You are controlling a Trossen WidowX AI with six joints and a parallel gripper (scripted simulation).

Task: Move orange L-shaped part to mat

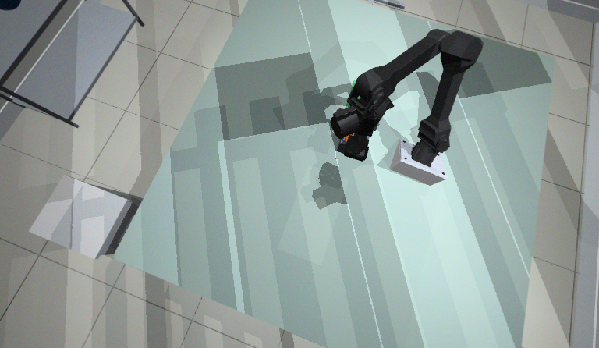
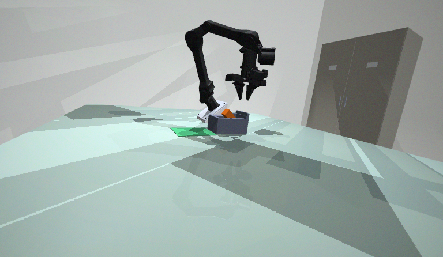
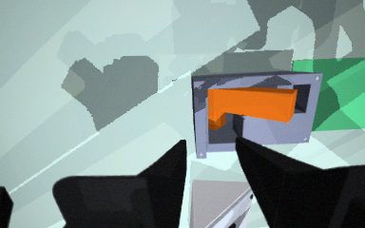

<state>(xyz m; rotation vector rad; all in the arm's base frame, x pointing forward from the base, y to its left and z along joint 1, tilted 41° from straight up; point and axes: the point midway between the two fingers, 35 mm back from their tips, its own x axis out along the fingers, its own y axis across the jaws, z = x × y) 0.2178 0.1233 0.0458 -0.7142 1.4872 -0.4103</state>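
The orange L-shaped part is 100 mm below my gripper tip and 40 mm to the right of it. Also, from my gripper tip: green mat 220 mm to the right, 160 mm below, 30 mm ahead.
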